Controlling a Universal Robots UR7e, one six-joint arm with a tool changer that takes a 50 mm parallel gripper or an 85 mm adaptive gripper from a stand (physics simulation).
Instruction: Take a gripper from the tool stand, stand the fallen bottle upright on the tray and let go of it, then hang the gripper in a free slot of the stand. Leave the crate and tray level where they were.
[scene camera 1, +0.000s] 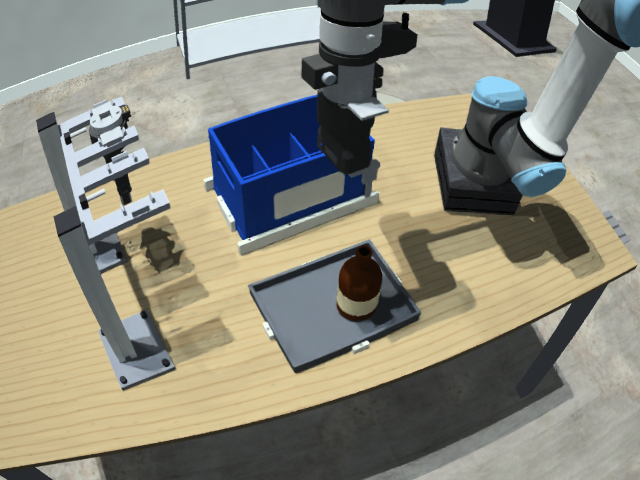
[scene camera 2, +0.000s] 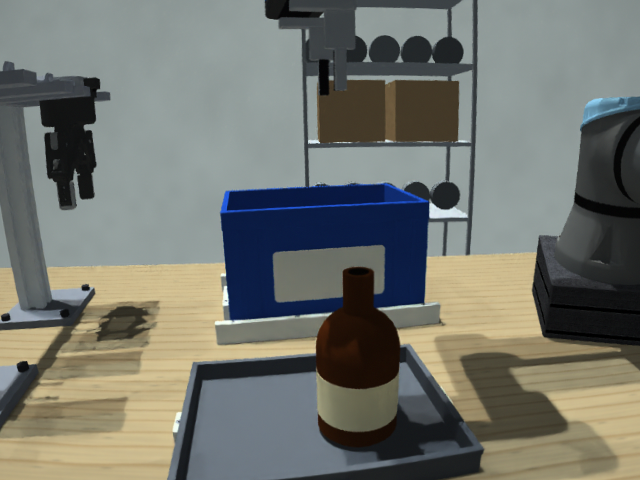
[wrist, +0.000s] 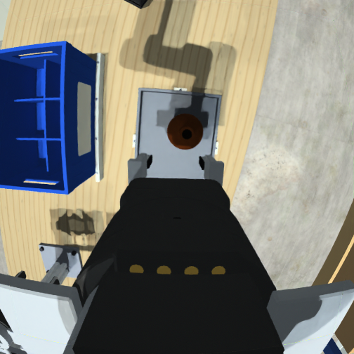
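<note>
The brown bottle stands upright on the grey tray, towards the tray's right side in both scene views. My parallel gripper is on the arm, open and empty, high above the table and apart from the bottle. The tray lies flat. The blue crate stands level behind it. The tool stand is at the left; the black adaptive gripper hangs in its rear slot. The front slot holds no gripper.
White locating strips edge the crate. The arm's dark base block stands at the right of the table. A shelf unit with boxes and round items is in the background.
</note>
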